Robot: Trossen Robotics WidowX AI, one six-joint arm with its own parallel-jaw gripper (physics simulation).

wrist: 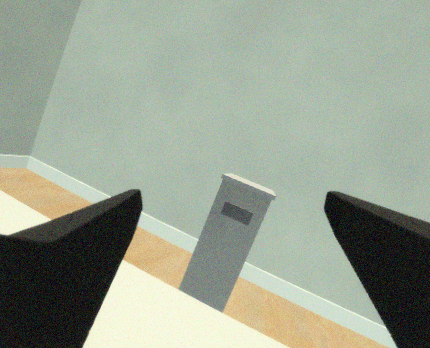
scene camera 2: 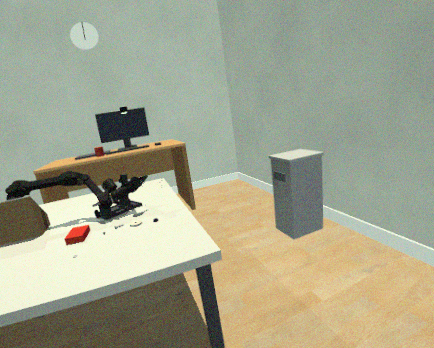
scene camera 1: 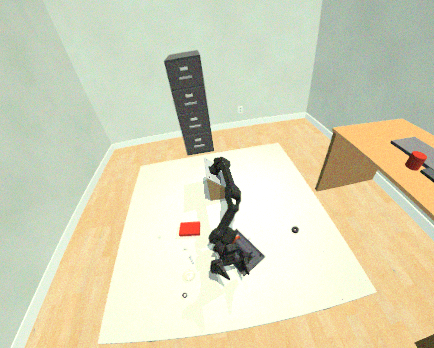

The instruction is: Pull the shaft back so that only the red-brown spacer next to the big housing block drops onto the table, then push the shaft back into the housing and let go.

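Places are measured from the arm's base along level axes (x left, y back, z up), in metres.
Where they show: gripper, fingertip midpoint: [wrist: 233,199] [scene camera 2: 145,177] [scene camera 1: 239,277]; arm's base, link origin: [scene camera 2: 13,206] [scene camera 1: 213,171].
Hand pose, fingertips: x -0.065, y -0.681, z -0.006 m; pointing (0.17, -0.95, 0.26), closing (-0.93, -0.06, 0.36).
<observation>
Each offset is from my fingertips to the top centre of the thing. Level surfaces: height alone.
A dark grey fixture plate [scene camera 1: 256,253] lies on the table, partly under the arm. A small orange-red piece {dz -0.057, dx +0.053, dy +0.207 m} [scene camera 1: 236,238] shows at its upper edge beside the arm; I cannot tell whether it is the red-brown spacer. The housing block and the shaft cannot be made out among the dark parts. My gripper [scene camera 1: 238,276] [scene camera 2: 144,179] [wrist: 233,199] is open and empty, near the lower left side of the plate in the first scene view. In the second scene view it is raised above the table. In the wrist view the fingers stand wide apart, facing the wall.
A red block {dz -0.134, dx -0.173, dy +0.400 m} [scene camera 1: 190,228] [scene camera 2: 77,234] lies on the table {dz -0.164 m} [scene camera 1: 320,270] [scene camera 2: 165,260]. A brown box [scene camera 1: 215,190] [scene camera 2: 20,220] stands by the arm's far end. A black ring {dz -0.150, dx +0.405, dy +0.186 m} [scene camera 1: 292,230], a small dark ring {dz -0.154, dx -0.264, dy +0.044 m} [scene camera 1: 182,295] and a pale disc {dz -0.155, dx -0.226, dy +0.136 m} [scene camera 2: 136,224] lie about. A grey bin [scene camera 2: 305,200] [wrist: 225,245] stands beyond.
</observation>
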